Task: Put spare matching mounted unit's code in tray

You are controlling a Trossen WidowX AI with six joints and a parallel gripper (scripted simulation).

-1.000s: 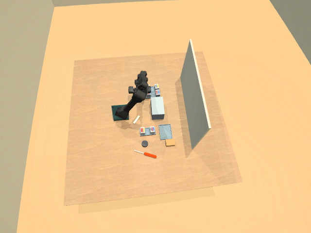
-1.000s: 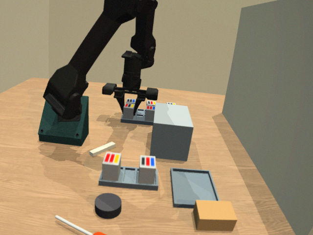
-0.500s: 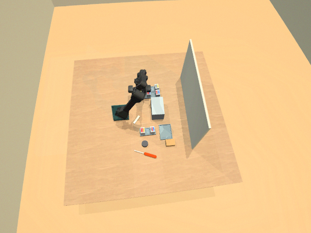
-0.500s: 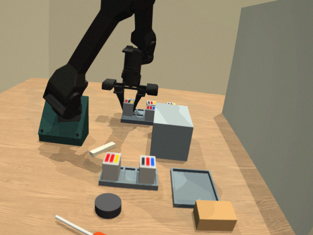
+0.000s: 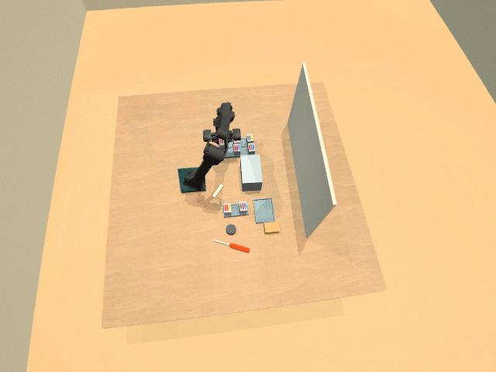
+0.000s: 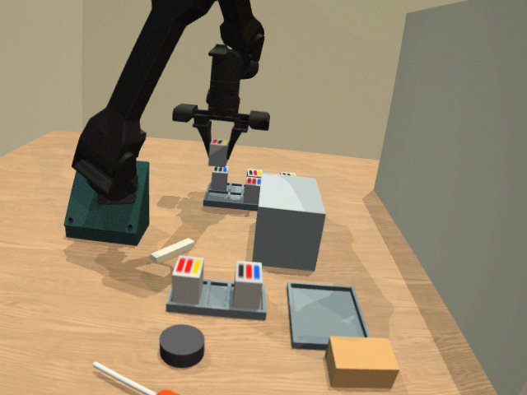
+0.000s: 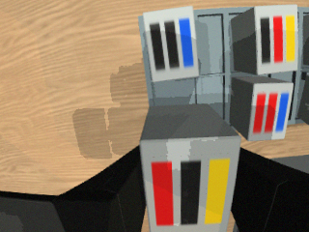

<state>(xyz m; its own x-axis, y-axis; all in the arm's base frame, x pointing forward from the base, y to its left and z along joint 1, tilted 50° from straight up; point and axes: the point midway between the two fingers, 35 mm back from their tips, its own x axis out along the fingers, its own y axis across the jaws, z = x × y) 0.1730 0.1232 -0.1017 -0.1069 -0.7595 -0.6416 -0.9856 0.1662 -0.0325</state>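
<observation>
Right now the grey tray is 37 cm to the right of my gripper tip, 15 cm ahead of it and 9 cm below it. Round my gripper tip: white stick 22 cm to the right, 9 cm below, 7 cm behind; mounted unit 16 cm to the right, 12 cm ahead, 4 cm below; tall dark wall panel 37 cm ahead, 20 cm to the right, 13 cm above.
</observation>
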